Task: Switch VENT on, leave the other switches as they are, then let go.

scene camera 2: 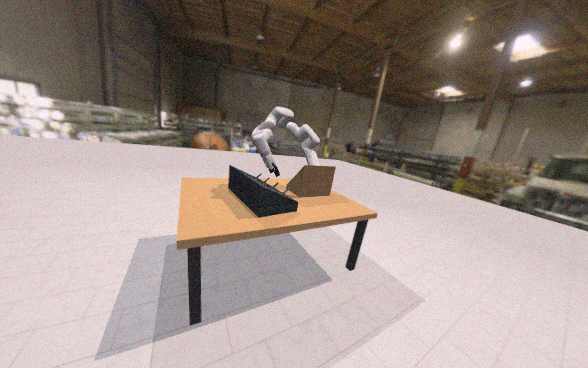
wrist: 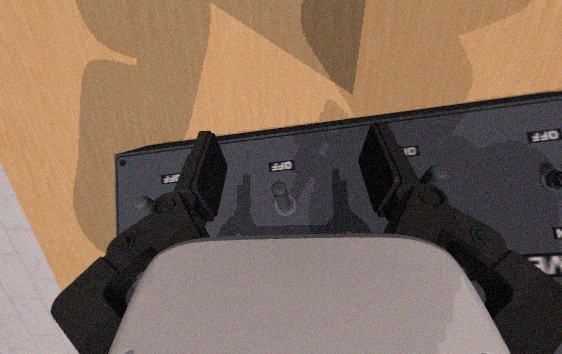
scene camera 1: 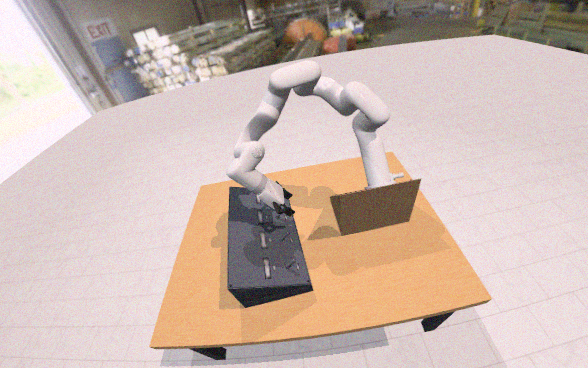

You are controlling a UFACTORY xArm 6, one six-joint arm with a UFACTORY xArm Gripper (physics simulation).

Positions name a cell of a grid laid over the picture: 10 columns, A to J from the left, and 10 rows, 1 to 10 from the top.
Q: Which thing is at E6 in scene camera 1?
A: My gripper.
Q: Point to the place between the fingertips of my gripper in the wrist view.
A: At F5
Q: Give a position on a dark sloped switch panel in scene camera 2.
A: E6
